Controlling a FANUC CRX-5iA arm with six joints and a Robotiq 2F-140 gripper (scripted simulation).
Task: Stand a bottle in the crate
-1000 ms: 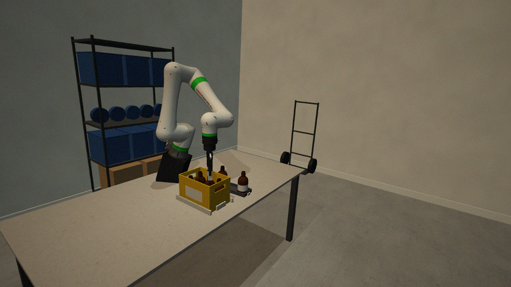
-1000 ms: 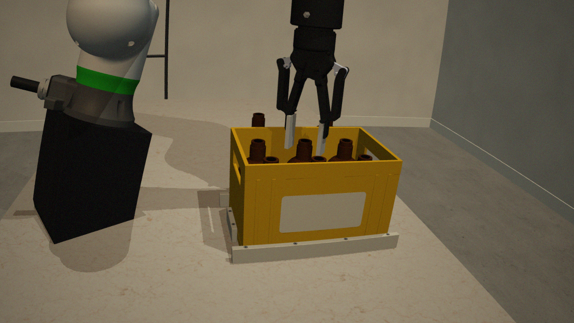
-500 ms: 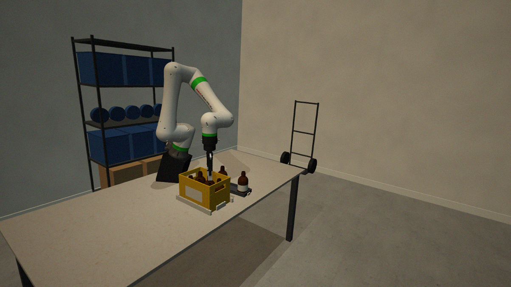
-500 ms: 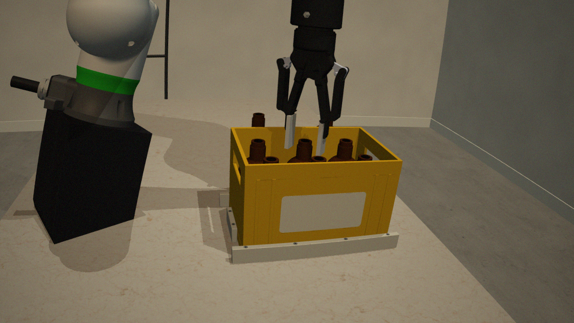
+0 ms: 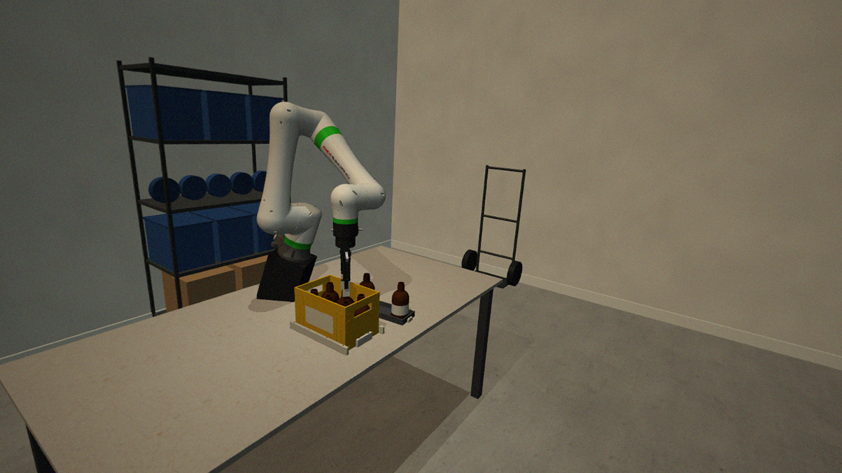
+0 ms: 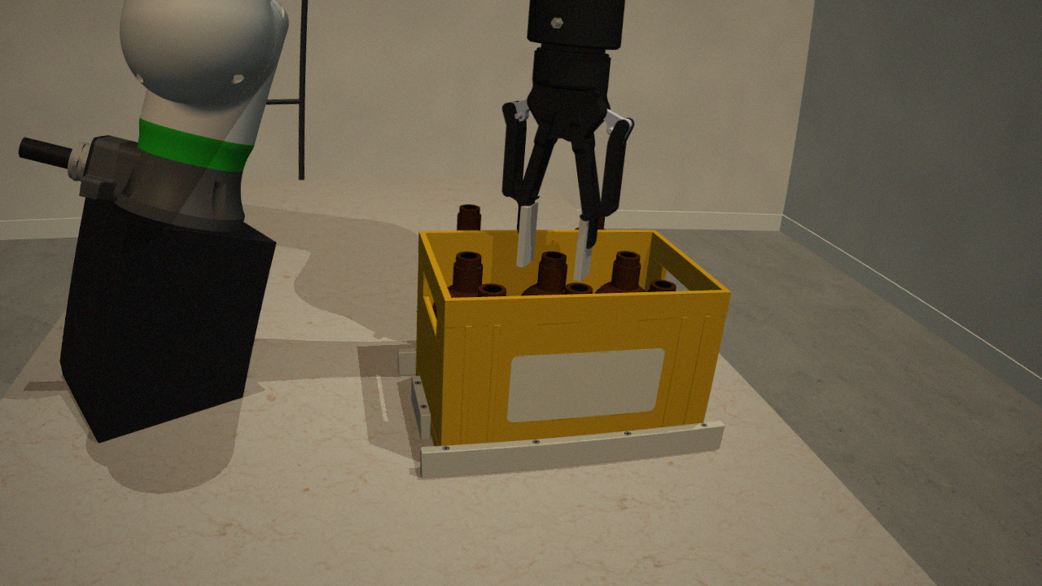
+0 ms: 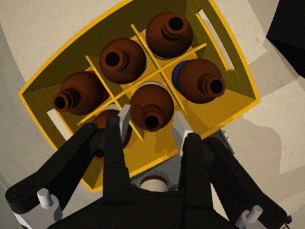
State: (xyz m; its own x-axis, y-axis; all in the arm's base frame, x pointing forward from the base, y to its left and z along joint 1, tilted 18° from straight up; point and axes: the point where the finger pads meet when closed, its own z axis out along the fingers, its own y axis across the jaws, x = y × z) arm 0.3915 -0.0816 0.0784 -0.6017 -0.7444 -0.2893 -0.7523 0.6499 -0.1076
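Right now the yellow crate is 40 mm to the right of my hand and 90 mm below it. The rest, counted from my hand: grey tray 30 mm ahead, 190 mm to the left, 160 mm below.
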